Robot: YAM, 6 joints.
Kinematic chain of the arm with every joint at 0, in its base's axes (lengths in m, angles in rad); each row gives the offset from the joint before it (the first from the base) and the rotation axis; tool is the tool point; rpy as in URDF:
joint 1: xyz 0 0 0.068 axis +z
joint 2: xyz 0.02 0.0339 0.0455 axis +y
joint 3: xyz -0.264 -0.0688 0 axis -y
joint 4: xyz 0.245 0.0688 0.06 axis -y
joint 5: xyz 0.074 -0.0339 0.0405 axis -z
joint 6: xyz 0.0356 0 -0.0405 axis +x
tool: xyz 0 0 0 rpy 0 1.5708 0
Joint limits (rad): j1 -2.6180..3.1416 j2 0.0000..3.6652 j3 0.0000..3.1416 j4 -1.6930..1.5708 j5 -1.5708..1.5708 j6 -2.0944..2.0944
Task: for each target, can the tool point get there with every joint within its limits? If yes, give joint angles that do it. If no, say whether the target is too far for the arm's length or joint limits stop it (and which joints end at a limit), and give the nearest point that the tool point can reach.
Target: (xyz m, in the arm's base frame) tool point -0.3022 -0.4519 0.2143
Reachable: yes | joints -2.1495 2.4482 2.2740 -0.7131 0.1637 -0.4984
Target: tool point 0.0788 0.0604 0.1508
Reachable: yes | joints 0.8929 1.0107 0.4162 -1.1748 0.7192 1.5461
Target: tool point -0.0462 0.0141 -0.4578
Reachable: no: joint limits stop it (at a limit: joint 2) | nearest point -0.0942 0.0288 -0.3477 | short by 0.121 m
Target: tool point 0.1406 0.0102 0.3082
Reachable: yes | joints 0.0888 0.6328 0.7503 -0.5892 0.0654 1.5016
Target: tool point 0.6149 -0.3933 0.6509
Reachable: no: too far | nearest point 0.4372 -0.2796 0.4912 | short by 0.265 m
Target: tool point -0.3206 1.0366 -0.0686
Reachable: no: too far | nearest point -0.1882 0.6085 0.0080 | short by 0.455 m
